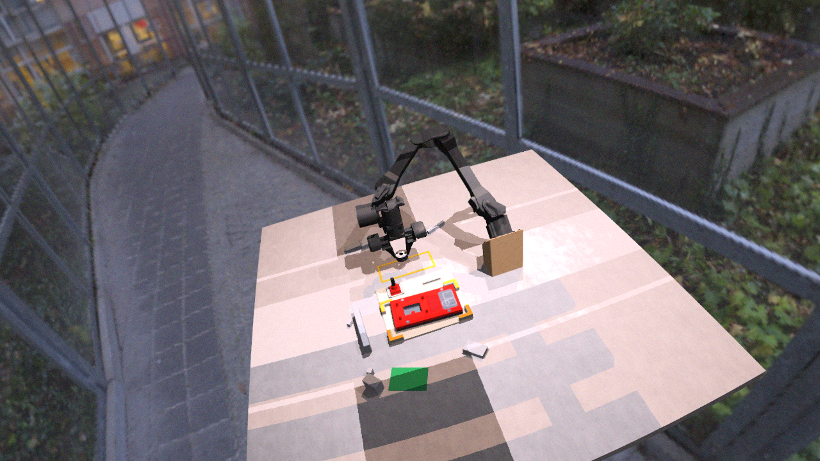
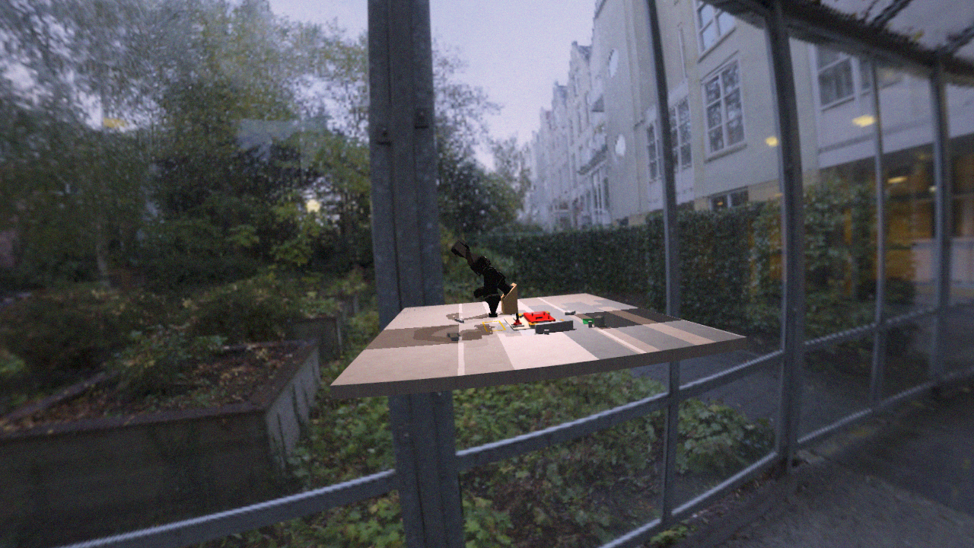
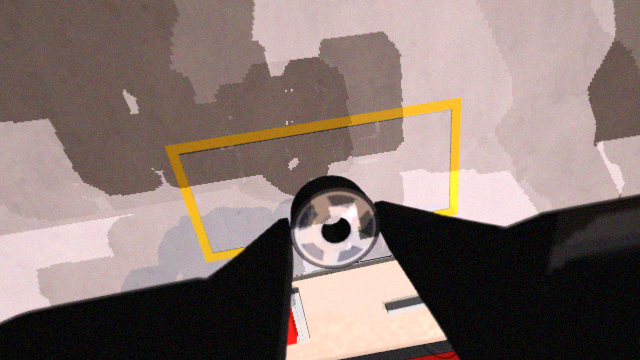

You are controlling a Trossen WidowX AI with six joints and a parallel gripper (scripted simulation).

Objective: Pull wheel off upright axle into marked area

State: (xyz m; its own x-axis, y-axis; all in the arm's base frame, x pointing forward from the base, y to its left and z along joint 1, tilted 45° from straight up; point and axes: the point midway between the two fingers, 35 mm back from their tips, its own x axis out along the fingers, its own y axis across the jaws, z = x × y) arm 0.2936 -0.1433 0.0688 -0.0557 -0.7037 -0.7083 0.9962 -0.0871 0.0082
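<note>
My gripper tip is right at the wheel. Also, from my gripper tip: thin rod 170 mm behind, 140 mm to the right, 40 mm below; upright axle 60 mm ahead, 100 mm to the left, 20 mm below.
</note>
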